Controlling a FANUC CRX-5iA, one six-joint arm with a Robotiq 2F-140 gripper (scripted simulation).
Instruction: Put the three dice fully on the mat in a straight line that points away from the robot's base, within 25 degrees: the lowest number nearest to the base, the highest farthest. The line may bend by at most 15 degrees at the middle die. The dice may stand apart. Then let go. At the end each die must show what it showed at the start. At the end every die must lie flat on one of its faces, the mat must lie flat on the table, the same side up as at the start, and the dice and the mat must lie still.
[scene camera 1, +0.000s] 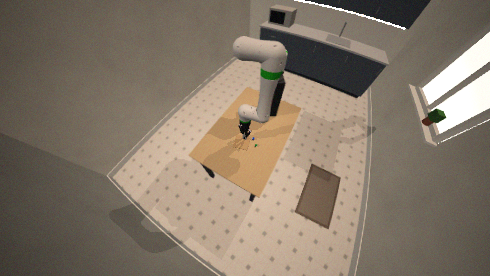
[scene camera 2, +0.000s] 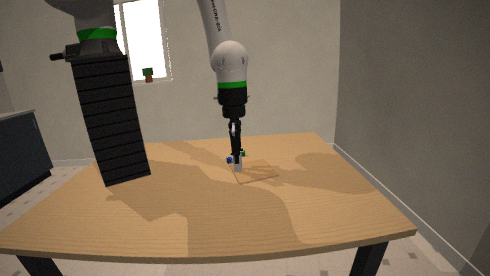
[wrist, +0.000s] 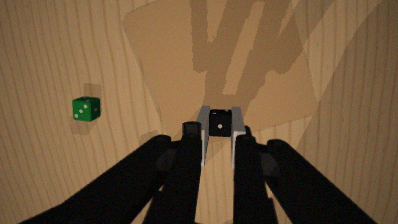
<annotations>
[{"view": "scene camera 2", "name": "my gripper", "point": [238, 169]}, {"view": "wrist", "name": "my gripper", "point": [220, 120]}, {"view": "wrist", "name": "tan mat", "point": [256, 62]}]
</annotations>
